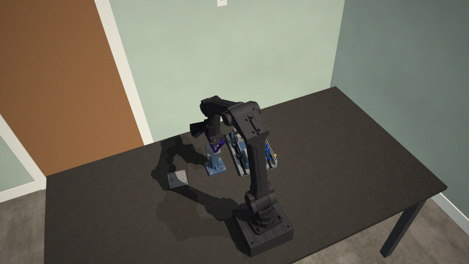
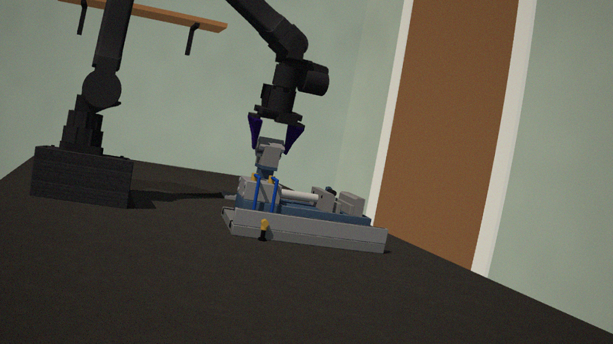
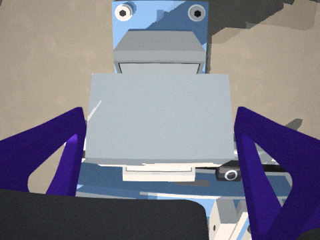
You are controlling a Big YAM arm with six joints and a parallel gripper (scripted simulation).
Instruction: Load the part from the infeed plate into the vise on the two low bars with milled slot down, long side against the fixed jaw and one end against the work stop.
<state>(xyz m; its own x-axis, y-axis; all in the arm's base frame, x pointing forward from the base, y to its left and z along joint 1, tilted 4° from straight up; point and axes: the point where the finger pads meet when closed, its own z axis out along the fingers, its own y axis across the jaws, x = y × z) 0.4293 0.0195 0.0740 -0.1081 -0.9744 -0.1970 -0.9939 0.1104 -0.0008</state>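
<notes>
The part is right at my hand. Round my hand: grey infeed plate (200 mm to the left, 150 mm below, 20 mm ahead).
</notes>
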